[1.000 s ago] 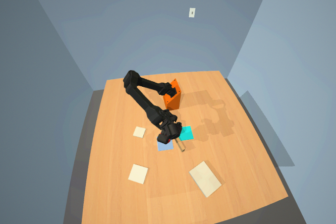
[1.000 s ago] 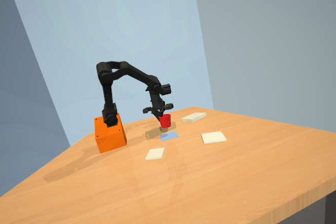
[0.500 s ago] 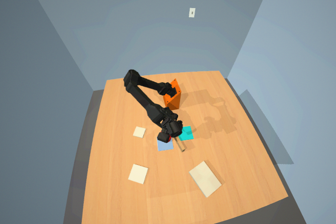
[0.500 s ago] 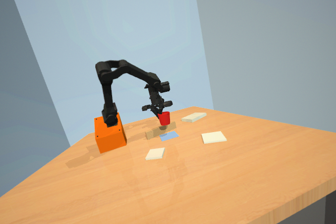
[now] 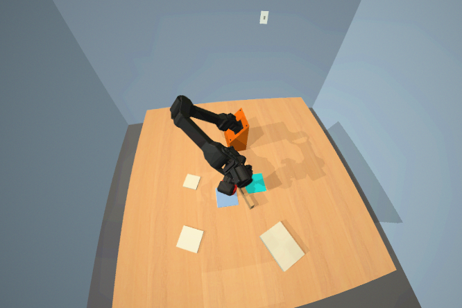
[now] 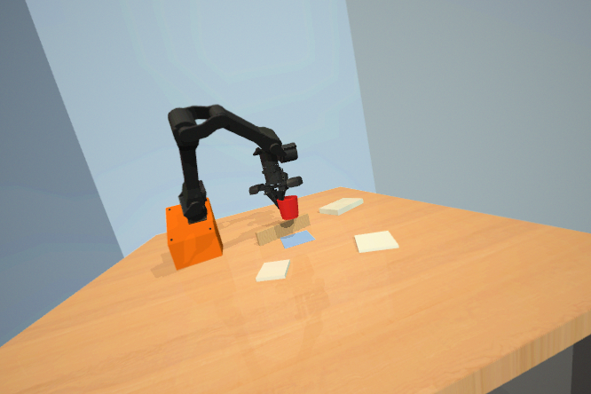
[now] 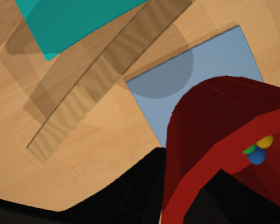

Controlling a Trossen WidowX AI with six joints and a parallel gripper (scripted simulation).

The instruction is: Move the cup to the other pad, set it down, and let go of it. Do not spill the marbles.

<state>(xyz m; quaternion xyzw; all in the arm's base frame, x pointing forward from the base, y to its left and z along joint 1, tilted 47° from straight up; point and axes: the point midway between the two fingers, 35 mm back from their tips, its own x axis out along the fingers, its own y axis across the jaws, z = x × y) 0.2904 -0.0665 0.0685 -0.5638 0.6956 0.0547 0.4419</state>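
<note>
Right now my gripper tip is 10 cm above the low wooden wall and 5 cm to the right of it. From my gripper tip the other things lie so: red cup 3 cm ahead, 2 cm to the right; then blue pad 12 cm below, 3 cm to the right, 2 cm ahead.
</note>
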